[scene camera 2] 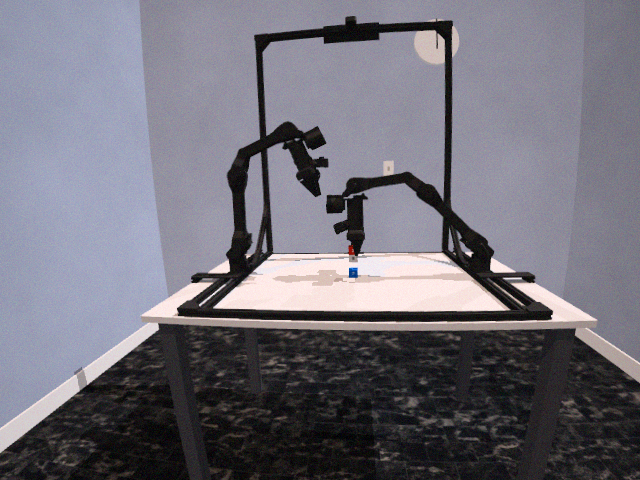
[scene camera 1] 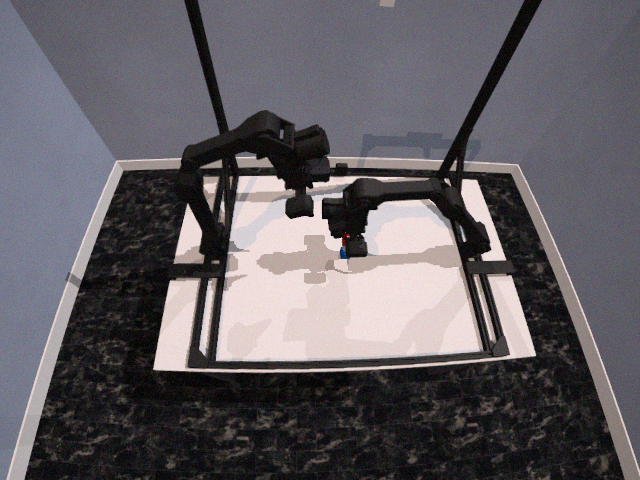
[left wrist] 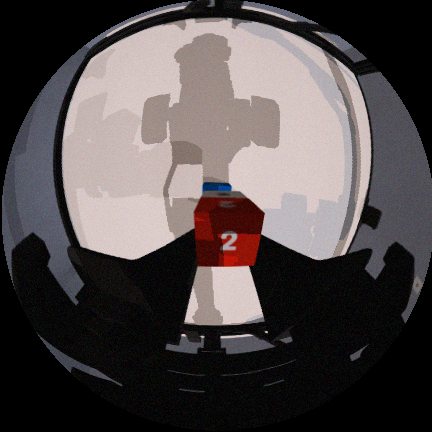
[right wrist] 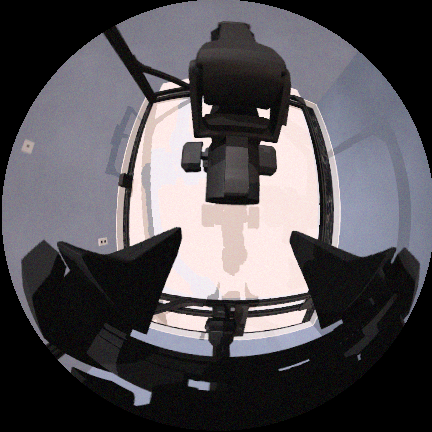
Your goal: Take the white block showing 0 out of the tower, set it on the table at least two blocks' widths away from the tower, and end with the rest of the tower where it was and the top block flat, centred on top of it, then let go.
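Where they show: left gripper, fingertip midpoint: (scene camera 2: 356,254) (scene camera 1: 351,241) (left wrist: 222,232); right gripper, fingertip midpoint: (scene camera 2: 318,196) (scene camera 1: 311,201) (right wrist: 237,234); left arm's base at its link origin: (scene camera 2: 480,270) (scene camera 1: 470,250) (left wrist: 211,332); right arm's base at its link origin: (scene camera 2: 238,271) (scene camera 1: 215,251) (right wrist: 220,310).
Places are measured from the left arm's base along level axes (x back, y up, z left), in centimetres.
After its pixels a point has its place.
The white block with a 0 (scene camera 2: 353,258) {x -46.6, y 5.2, z 1.4 cm} (left wrist: 224,194) {x -48.3, y 5.6, z -0.3 cm} is off the tower, a visible gap above the blue block (scene camera 1: 343,253) {x -47.6, y 1.0, z 1.3 cm} (scene camera 2: 353,272) {x -46.7, y 0.0, z 1.8 cm} (left wrist: 216,187) {x -48.1, y 1.0, z 0.3 cm}. The red block with a 2 (scene camera 1: 345,237) (scene camera 2: 351,250) {x -47.3, y 8.3, z 1.4 cm} (left wrist: 228,242) {x -46.8, y 9.5, z -0.3 cm} rides directly on the white block. My left gripper (scene camera 2: 356,253) {x -45.5, y 6.3, z -0.2 cm} (left wrist: 222,232) {x -45.5, y 6.3, z -0.2 cm} points straight down and is shut, its tips at about the joint of red and white; it appears to hold the white block, though the red block hides the contact. My right gripper (scene camera 2: 317,194) {x -58.9, y 28.2, z 0.0 cm} (right wrist: 237,234) {x -58.9, y 28.2, z 0.0 cm} is open and empty, high to the left of the tower in scene camera 2.
The blue block is low at the middle of the white table (scene camera 1: 289,335) {x -65.7, y -1.9, z 28.1 cm} (scene camera 2: 310,302) {x -59.3, y -1.9, z 25.8 cm}. The black frame (scene camera 1: 330,364) {x -53.5, y -0.5, z 37.1 cm} (scene camera 2: 361,314) {x -44.5, y 0.0, z 37.9 cm} runs around the table top, with posts rising at the back. The right arm's wrist (scene camera 2: 305,160) {x -62.7, y 40.8, z 2.6 cm} hangs above and to the left of the left arm's wrist (scene camera 2: 355,214) {x -45.7, y 21.5, z 2.6 cm}.
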